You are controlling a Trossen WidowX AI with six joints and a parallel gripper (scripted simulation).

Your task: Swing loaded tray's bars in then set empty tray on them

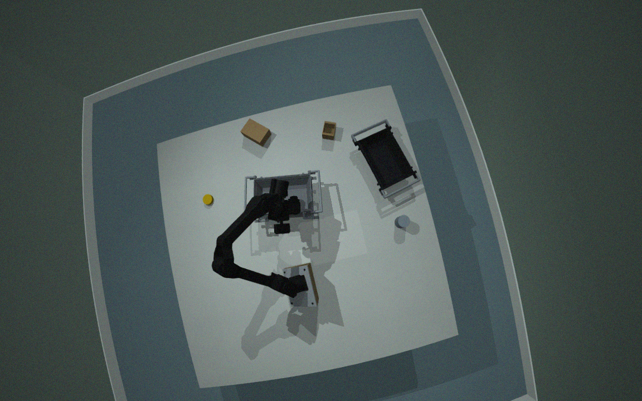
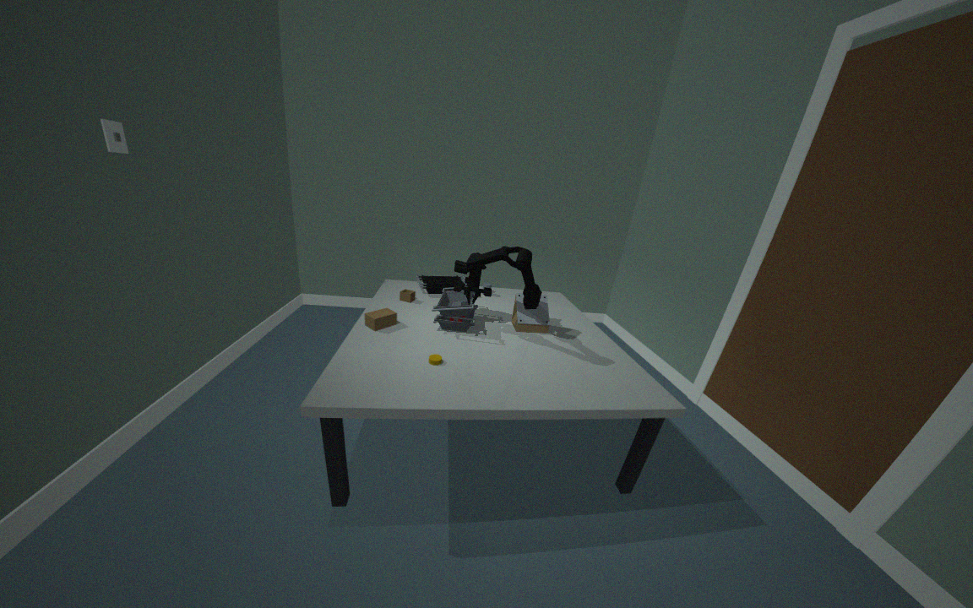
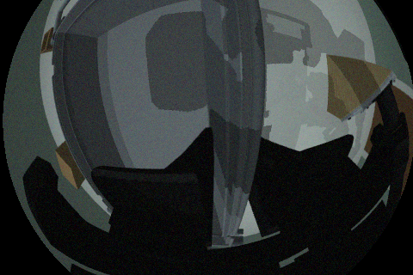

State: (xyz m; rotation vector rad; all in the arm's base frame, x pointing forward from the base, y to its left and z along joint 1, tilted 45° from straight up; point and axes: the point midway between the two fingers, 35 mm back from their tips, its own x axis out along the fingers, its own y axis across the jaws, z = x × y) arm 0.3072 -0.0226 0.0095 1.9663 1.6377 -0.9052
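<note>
My gripper tip is 7 cm short of the tray, 2 cm to the left of it and 2 cm below it. Round my gripper tip: small open box 33 cm ahead, 30 cm to the right, 9 cm below; yellow disc 36 cm to the left, 18 cm ahead, 9 cm below.
</note>
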